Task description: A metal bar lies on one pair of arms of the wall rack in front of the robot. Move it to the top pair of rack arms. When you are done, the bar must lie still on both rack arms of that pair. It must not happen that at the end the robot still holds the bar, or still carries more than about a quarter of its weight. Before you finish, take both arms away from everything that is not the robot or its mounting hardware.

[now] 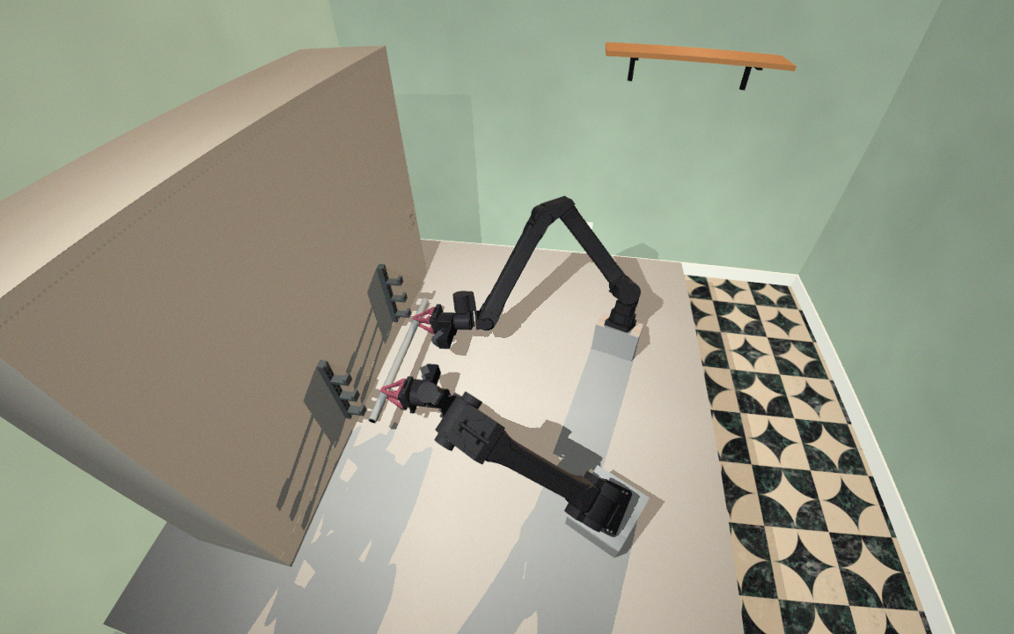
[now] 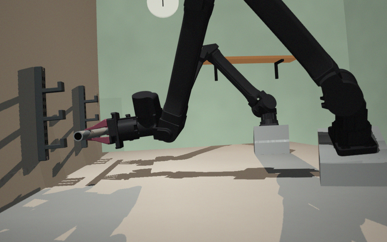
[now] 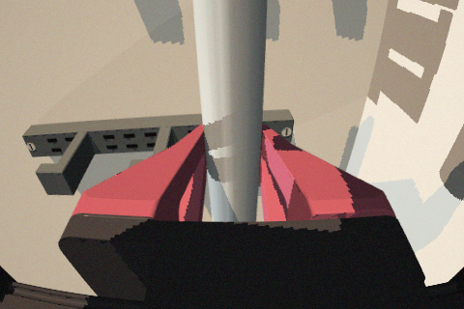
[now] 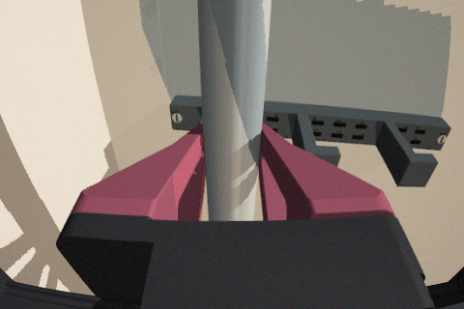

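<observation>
The grey metal bar is 150 mm to the right of my left hand and 10 mm ahead of it. The rest, counted from my left hand: tall tan wall panel (310 mm above, 270 mm ahead, 100 mm to the right).
Right now the grey metal bar is 1 cm behind my right hand and 15 cm to the left of it. Round my right hand: tall tan wall panel 26 cm ahead, 20 cm to the left, 31 cm above.
</observation>
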